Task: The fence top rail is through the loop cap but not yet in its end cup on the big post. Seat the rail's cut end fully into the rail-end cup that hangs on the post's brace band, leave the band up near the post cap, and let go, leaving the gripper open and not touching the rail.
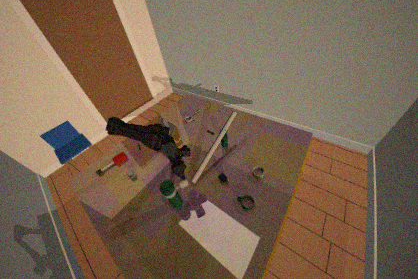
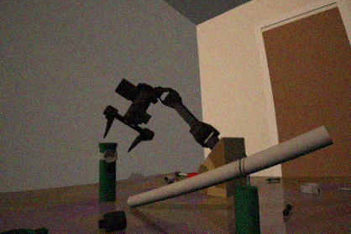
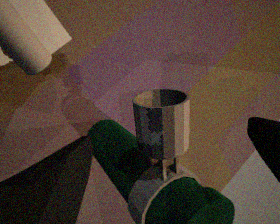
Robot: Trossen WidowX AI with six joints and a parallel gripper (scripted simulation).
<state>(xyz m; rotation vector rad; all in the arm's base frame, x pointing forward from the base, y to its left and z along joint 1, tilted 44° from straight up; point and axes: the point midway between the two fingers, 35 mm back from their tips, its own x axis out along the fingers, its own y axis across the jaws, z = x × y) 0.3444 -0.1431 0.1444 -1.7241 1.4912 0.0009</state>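
My gripper tip is 1 cm past the pale brace band, 5 cm to the left of it and 4 cm above it. Also, from my gripper tip: dark object 14 cm ahead, 16 cm to the left, 17 cm below; then green loop cap 42 cm to the left, 9 cm below.
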